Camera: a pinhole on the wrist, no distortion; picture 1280 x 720 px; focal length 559.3 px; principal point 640.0 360.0 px. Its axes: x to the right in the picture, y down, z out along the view. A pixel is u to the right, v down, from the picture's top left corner.
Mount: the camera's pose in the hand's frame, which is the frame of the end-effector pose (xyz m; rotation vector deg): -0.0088 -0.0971 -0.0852 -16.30 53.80 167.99
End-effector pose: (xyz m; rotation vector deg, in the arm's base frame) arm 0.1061 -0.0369 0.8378 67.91 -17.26 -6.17
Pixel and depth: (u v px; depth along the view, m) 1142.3 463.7 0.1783
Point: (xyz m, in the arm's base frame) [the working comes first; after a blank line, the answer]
In the camera's frame: 0.1601 0.0331 0.1783

-0.0943 -0.0387 0.7986
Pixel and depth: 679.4 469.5 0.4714
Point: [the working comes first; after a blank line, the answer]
In the camera's frame: 0.0332 0.0923 0.4714

-0.1188 -0.2709 1.0244
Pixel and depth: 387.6 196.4 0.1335
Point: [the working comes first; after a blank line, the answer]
In the camera's frame: -0.0602 -0.0390 0.1335

0.1337 -0.0495 0.8589
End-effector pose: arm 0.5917 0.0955 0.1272 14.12 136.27 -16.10
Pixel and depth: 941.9 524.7 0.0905
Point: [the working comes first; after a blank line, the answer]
In the camera's frame: 0.0489 0.0267 0.0905

0.6238 0.0262 0.1915
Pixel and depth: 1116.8 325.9 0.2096
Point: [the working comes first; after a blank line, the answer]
In the camera's frame: 0.1787 -0.0128 0.2096

0.7832 0.0952 0.2409
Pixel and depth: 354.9 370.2 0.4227
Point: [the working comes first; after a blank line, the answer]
In the camera's frame: -0.2155 0.0077 0.4227

0.7215 0.1662 -0.1977
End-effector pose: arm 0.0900 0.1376 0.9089 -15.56 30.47 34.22
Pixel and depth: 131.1 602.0 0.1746
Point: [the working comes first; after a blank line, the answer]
In the camera's frame: -0.1589 0.0755 0.1746

0.2516 0.1941 0.9590
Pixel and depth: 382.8 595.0 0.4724
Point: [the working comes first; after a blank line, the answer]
In the camera's frame: -0.2172 0.1985 0.4724

0.3319 0.3757 1.2194
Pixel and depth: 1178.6 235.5 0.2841
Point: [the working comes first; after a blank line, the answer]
In the camera's frame: 0.2736 -0.0632 0.2841

-0.1795 0.1061 1.1160
